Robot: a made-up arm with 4 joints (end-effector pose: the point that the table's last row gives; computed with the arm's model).
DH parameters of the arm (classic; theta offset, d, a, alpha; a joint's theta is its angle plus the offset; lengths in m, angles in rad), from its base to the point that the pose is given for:
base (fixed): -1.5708 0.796 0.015 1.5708
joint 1: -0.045 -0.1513 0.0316 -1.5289
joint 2: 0 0.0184 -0.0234 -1.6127
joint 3: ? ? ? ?
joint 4: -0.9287 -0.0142 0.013 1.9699
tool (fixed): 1.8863 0.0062 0 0
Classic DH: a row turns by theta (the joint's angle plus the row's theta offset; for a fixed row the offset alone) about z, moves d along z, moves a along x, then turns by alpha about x.
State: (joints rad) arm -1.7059 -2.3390 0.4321 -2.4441
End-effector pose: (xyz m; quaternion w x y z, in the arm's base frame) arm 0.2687 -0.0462 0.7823 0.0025 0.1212 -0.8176 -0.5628
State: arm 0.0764 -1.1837 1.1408 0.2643
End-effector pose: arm 0.1403 0.0767 0.8365 0.5157 -0.1595 -0.4394 -0.7180
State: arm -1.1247 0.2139 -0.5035 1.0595
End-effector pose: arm 0.0355 -0.0241 0.7766 0.6523 0.2822 -0.7014 -0.0543
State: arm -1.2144 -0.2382 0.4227 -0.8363
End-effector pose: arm 0.0514 -0.0290 0.8579 0.9330 -0.1255 0.0463 -0.3342
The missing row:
joint 3: 0.1066 -0.0978 -0.0306 0.9871
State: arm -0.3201 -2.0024 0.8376 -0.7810
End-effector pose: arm 0.2444 0.0144 0.8649 0.3118 -0.3363 0.4266 -0.7796
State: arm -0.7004 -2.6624 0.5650 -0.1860
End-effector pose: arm 0.2778 -0.0602 0.8124 0.1802 -0.4100 0.5304 -0.7198
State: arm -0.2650 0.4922 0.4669 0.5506
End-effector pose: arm 0.0274 -0.0657 0.8032 0.7803 0.2074 -0.5900 0.0083
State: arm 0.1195 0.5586 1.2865 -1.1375
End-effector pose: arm 0.0324 -0.0681 0.8579 0.9022 -0.4080 -0.1398 -0.0067
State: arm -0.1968 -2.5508 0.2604 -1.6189
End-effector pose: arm 0.2791 -0.0507 0.8209 0.0420 0.2394 -0.8934 0.3779
